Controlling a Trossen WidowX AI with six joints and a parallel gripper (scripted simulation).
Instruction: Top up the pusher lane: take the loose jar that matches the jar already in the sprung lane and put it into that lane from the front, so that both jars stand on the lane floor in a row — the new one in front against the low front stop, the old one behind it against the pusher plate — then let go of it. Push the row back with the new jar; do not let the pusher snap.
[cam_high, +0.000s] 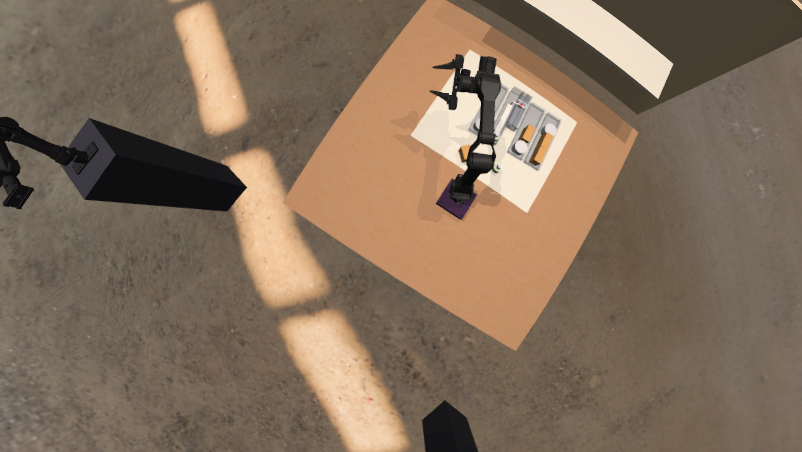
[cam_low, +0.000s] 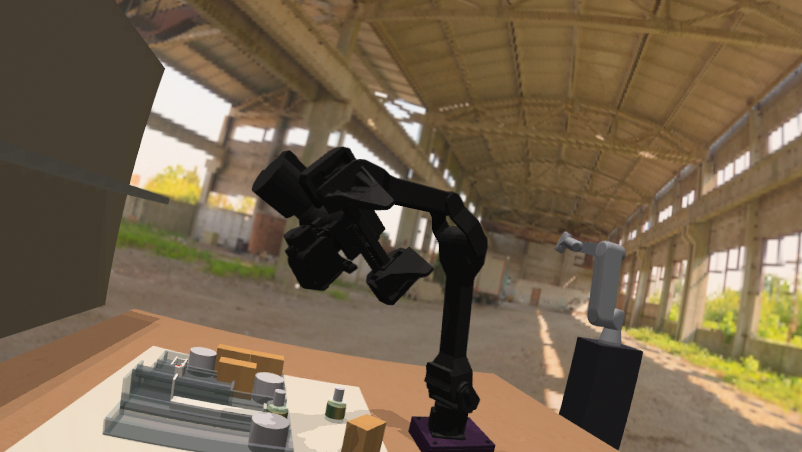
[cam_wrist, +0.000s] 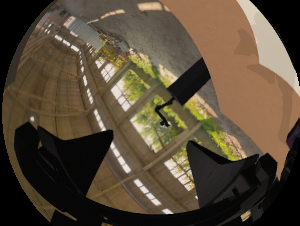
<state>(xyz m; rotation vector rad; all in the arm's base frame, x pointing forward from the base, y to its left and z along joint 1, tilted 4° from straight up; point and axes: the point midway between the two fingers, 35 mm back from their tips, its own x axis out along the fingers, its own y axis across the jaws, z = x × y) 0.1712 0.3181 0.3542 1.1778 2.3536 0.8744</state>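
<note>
The block is 1 cm behind my gripper tip, 26 cm to the right of it and 33 cm below it. Also, from my gripper tip: lane rack 30 cm ahead, 28 cm to the right, 35 cm below.
</note>
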